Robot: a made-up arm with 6 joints.
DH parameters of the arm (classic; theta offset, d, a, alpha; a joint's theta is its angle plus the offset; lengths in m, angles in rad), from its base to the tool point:
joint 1: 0 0.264 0 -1.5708
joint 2: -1.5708 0 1.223 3.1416
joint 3: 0 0 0 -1.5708
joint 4: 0 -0.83 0 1.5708
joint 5: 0 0.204 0 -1.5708
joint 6: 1.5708 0 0 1.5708
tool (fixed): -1.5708 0 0 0
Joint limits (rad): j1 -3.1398..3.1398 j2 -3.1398..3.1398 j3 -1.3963..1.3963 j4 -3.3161..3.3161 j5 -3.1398..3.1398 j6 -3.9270..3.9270
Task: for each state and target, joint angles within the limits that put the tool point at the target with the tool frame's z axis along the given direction. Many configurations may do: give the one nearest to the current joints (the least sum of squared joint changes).
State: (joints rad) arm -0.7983 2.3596 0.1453 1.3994 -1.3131 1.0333
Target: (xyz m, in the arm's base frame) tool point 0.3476 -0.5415 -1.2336 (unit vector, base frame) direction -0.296 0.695 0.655
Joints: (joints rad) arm -0.9404 2.1981 -0.0292 1.3814 -1.3247 1.6428
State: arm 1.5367 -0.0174 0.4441 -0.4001 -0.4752 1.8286
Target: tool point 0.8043 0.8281 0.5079 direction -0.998 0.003 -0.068
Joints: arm 0.9760 0.6500 -0.3904 -0.1336 -0.3450 2.2903
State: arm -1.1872 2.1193 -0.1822 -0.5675 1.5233 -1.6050
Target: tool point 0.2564 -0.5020 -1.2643 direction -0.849 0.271 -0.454
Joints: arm -0.8529 2.2646 0.3886 -0.8338 1.4870 -2.2975
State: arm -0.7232 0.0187 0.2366 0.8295 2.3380 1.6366
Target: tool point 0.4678 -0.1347 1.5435 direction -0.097 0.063 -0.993
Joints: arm -0.2657 -0.2994 -0.4101 1.5357 2.3377 1.5712
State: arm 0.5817 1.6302 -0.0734 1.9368 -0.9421 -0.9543
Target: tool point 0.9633 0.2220 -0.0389 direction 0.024 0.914 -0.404
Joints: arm 0.0950 1.1196 -0.7820 2.2595 -0.5610 -0.8620
